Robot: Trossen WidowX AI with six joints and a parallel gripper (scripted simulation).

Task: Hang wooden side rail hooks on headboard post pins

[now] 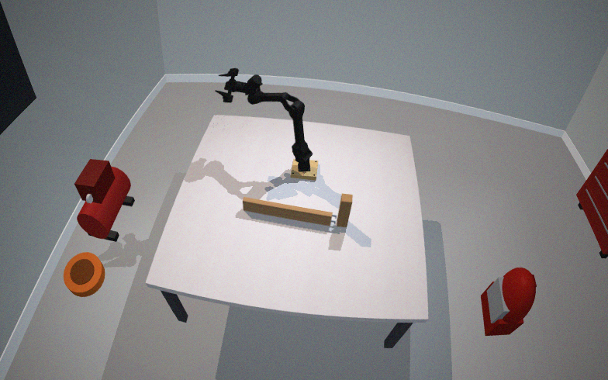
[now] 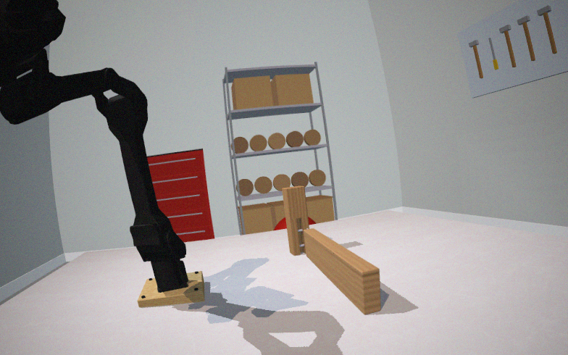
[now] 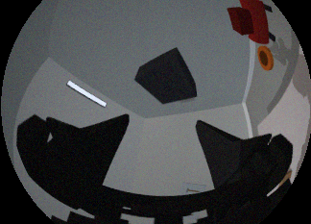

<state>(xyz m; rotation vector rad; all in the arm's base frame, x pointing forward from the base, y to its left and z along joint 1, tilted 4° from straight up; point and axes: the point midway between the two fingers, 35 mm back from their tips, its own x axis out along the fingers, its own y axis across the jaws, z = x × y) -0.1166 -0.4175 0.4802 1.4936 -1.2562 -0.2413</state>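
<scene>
My gripper tip is now 630 mm to the right of the headboard post, 490 mm short of it and 410 mm above it.
</scene>
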